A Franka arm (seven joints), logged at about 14 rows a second.
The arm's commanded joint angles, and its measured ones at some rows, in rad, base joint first. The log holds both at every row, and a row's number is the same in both.
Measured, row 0: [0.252, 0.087, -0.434, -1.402, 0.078, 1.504, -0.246]
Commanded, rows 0 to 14: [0.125, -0.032, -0.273, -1.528, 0.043, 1.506, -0.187]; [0.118, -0.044, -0.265, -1.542, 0.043, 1.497, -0.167]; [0.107, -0.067, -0.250, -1.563, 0.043, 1.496, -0.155]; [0.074, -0.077, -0.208, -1.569, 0.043, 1.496, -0.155]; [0.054, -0.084, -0.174, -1.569, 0.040, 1.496, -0.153]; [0.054, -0.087, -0.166, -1.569, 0.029, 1.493, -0.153]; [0.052, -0.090, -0.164, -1.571, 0.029, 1.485, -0.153]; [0.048, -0.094, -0.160, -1.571, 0.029, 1.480, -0.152]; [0.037, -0.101, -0.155, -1.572, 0.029, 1.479, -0.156]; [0.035, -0.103, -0.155, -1.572, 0.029, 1.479, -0.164]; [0.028, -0.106, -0.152, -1.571, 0.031, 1.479, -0.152]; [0.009, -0.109, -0.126, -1.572, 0.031, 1.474, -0.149]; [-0.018, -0.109, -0.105, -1.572, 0.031, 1.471, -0.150]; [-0.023, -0.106, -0.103, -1.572, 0.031, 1.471, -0.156]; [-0.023, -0.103, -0.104, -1.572, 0.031, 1.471, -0.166]
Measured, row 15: [-0.005, -0.080, -0.124, -1.549, 0.047, 1.477, -0.173]
